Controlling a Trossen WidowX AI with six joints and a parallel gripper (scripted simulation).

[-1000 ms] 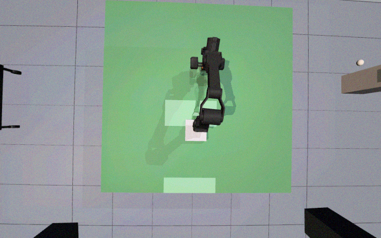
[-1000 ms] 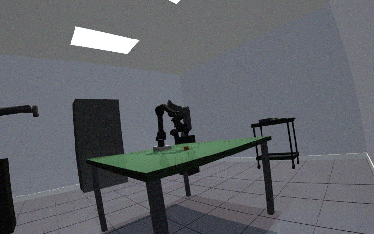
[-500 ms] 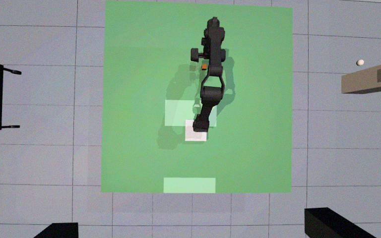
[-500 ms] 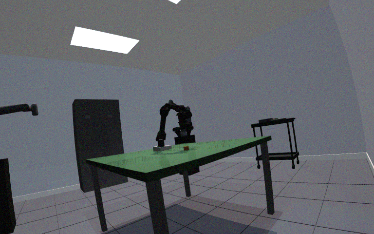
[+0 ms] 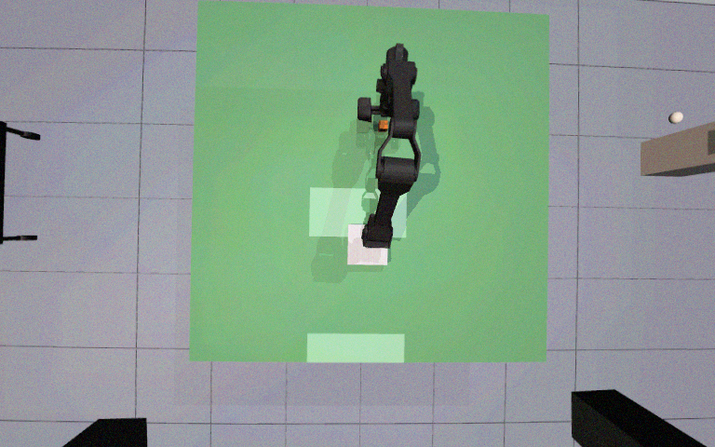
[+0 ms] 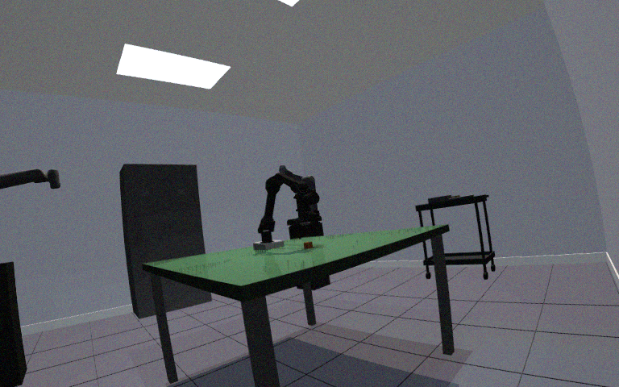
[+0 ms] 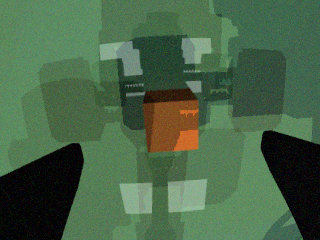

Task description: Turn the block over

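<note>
My gripper tip is now 1 cm past the orange block and 4 cm above it.
</note>
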